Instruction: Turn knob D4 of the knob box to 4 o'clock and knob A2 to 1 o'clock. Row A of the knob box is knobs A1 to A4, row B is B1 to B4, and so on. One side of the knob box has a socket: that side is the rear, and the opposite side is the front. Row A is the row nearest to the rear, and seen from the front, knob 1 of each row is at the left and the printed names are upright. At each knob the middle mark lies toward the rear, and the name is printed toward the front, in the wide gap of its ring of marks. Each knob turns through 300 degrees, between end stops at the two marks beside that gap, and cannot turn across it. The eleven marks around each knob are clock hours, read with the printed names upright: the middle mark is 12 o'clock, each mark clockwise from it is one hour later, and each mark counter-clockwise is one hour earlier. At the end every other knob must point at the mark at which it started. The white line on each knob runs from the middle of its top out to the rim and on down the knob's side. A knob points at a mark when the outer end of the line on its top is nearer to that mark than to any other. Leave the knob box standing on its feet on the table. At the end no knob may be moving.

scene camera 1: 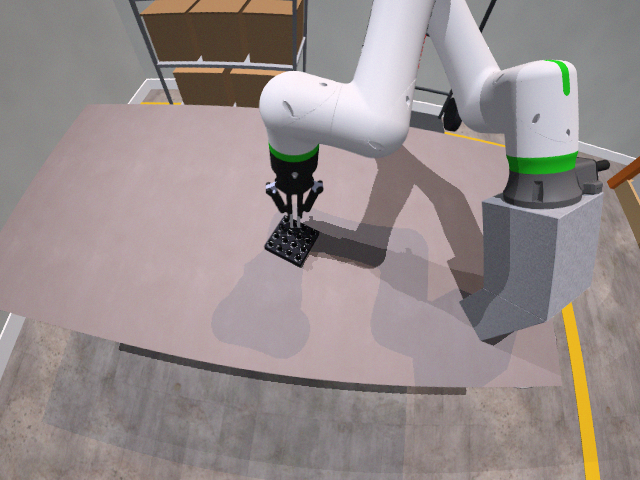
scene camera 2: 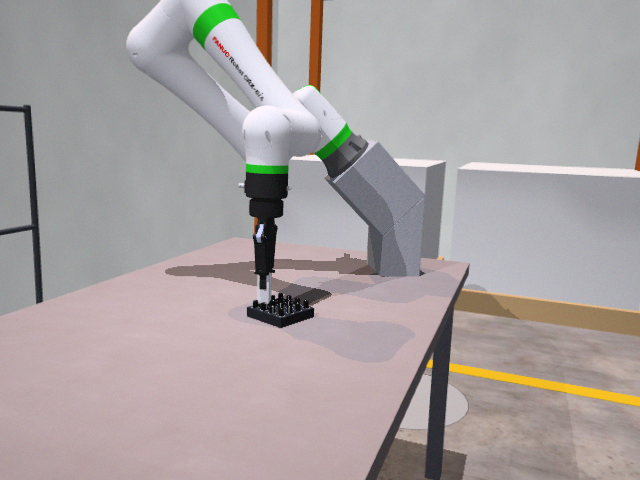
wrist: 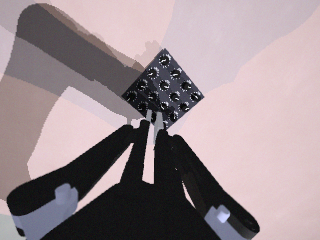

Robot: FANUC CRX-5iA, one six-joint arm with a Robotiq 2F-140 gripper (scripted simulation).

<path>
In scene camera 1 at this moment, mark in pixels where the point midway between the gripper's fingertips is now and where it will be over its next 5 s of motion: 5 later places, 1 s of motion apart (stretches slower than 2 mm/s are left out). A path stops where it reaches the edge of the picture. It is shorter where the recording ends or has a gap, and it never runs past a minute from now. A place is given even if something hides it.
The gripper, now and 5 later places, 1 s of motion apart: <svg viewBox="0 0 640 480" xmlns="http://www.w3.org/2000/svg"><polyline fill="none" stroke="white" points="295,223 294,215 295,229 297,244 297,249 298,254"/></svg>
</path>
